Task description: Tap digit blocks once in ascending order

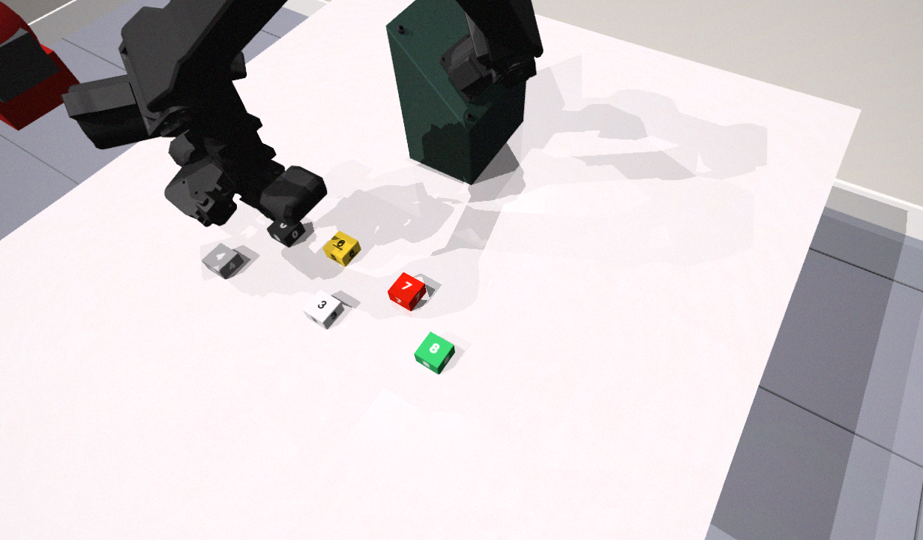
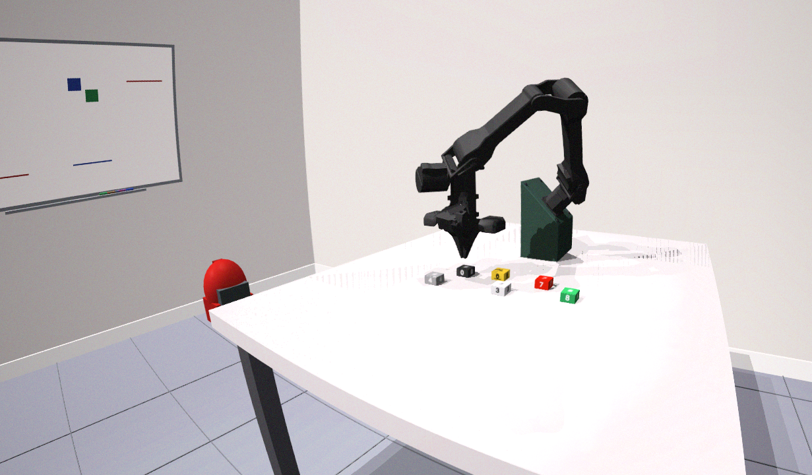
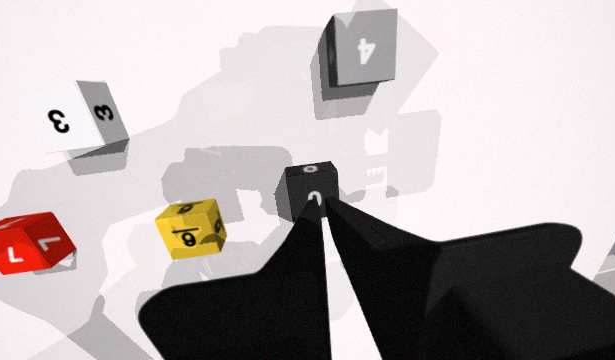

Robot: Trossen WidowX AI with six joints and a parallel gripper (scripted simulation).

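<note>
The black 0 block is 3 cm below my gripper tip and 1 cm behind it. From my gripper tip the other things lie so: yellow 6 block 8 cm to the left, 3 cm below, 2 cm behind; then grey 4 block 7 cm ahead, 3 cm to the right, 3 cm below; then white 3 block 13 cm to the left, 6 cm ahead, 3 cm below.
</note>
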